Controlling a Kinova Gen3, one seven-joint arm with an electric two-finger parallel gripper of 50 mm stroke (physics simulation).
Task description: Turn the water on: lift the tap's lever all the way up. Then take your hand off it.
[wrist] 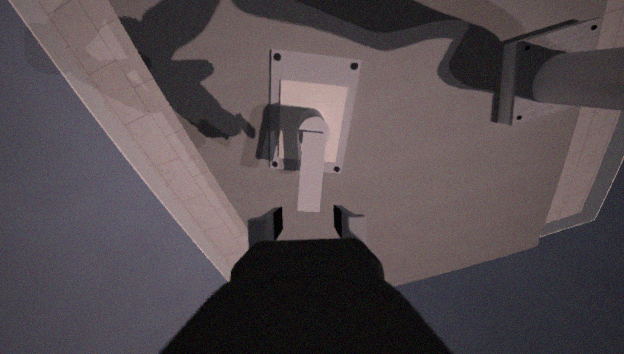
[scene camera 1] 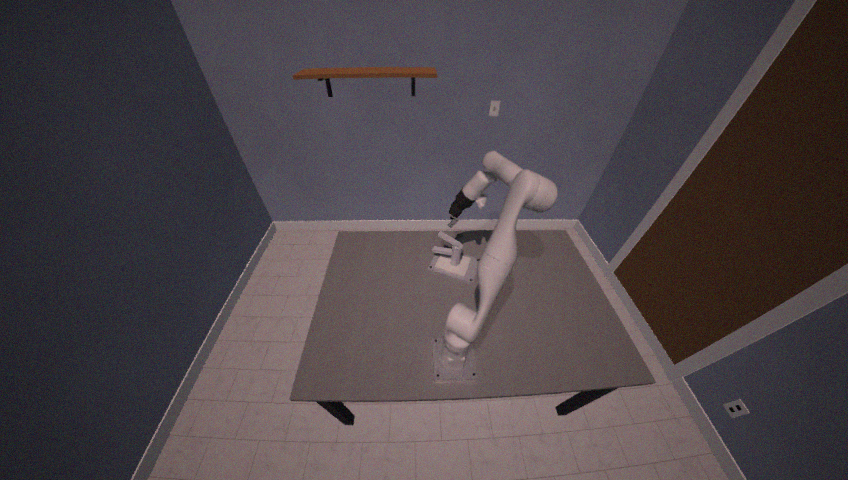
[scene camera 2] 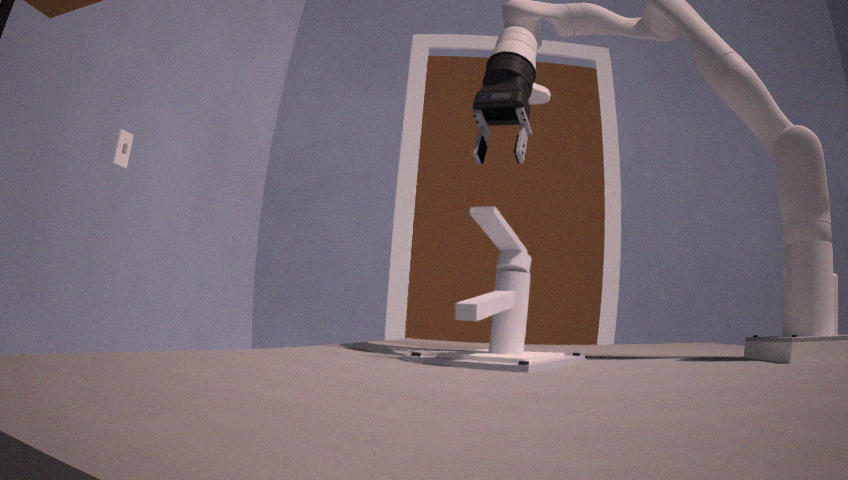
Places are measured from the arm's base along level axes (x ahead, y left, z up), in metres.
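Where they show: gripper, fingertip midpoint: [wrist: 308,217] [scene camera 1: 450,222] [scene camera 2: 498,158]; arm's base, link origin: [wrist: 553,79] [scene camera 1: 452,357] [scene camera 2: 806,335].
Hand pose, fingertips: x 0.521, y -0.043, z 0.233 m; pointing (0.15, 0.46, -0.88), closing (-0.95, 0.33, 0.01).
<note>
Each offset is from my fingertips to the top centre of the thing. "spot": to the spot under its first point. Level surfaces: height alone.
The white tap {spot: 0.050 m back, 0.033 m right, 0.172 m down} [scene camera 1: 455,255] [scene camera 2: 509,315] stands upright on its base plate {spot: 0.049 m back, 0.021 m left, 0.255 m down} [scene camera 1: 443,266] [scene camera 2: 464,359] [wrist: 315,67]. Its lever {0.006 m back, 0.001 m left, 0.076 m down} [scene camera 1: 449,239] [scene camera 2: 498,228] [wrist: 311,172] slants steeply up from the top of the post, above the level spout {0.003 m ahead, 0.020 m left, 0.169 m down} [scene camera 1: 442,250] [scene camera 2: 484,305]. My gripper [scene camera 1: 452,223] [scene camera 2: 499,155] [wrist: 308,217] is open and empty. It hangs above the lever's raised end, with a clear gap between them in the scene camera 2 view. In the wrist view the lever's end lies just ahead of the fingertips; the spout is hidden under the lever there.
The tap stands near the back of the grey table {0.269 m down} [scene camera 1: 380,333]. The arm's base [scene camera 1: 455,362] [scene camera 2: 797,349] is bolted near the front edge. A wooden shelf [scene camera 1: 365,72] and a switch plate [scene camera 1: 493,108] [scene camera 2: 123,148] are on the back wall. A brown door [scene camera 2: 505,196] is in another wall.
</note>
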